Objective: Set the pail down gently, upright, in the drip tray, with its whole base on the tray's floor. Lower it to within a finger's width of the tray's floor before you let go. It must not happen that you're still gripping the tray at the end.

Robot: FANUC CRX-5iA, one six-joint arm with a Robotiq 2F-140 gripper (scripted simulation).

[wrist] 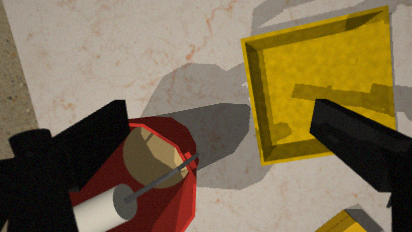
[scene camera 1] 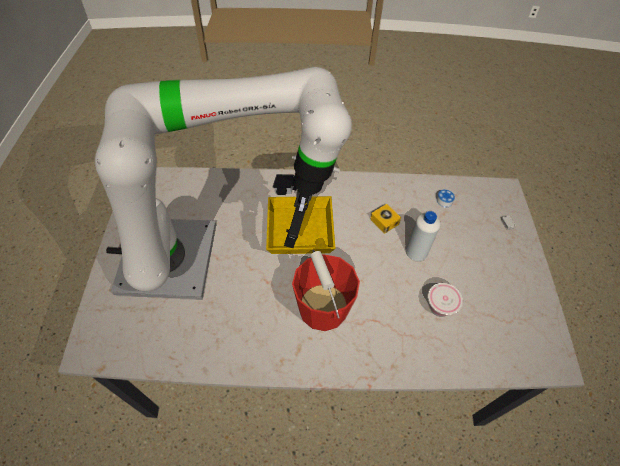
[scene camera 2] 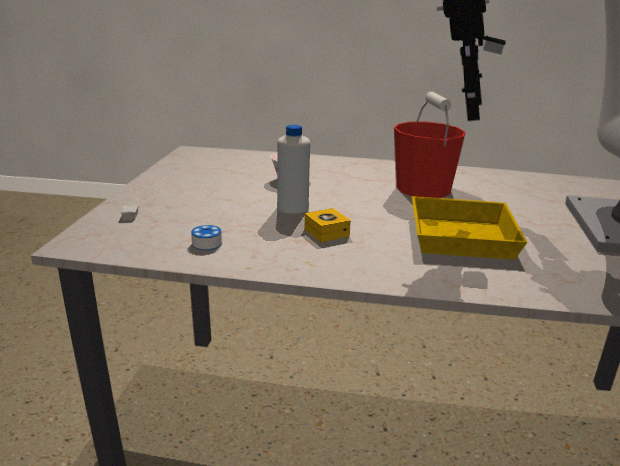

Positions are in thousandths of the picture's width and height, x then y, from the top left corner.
Scene:
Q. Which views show the red pail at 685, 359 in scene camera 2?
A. The wrist view, scene camera 1 and scene camera 2: all of them.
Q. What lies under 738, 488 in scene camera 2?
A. A drip tray.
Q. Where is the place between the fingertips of my gripper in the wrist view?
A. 533, 502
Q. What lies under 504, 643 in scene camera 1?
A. A red pail.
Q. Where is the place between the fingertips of my gripper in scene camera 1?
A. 473, 484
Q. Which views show my gripper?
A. The wrist view, scene camera 1 and scene camera 2: all of them.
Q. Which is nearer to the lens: the drip tray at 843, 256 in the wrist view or the red pail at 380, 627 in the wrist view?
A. The red pail.

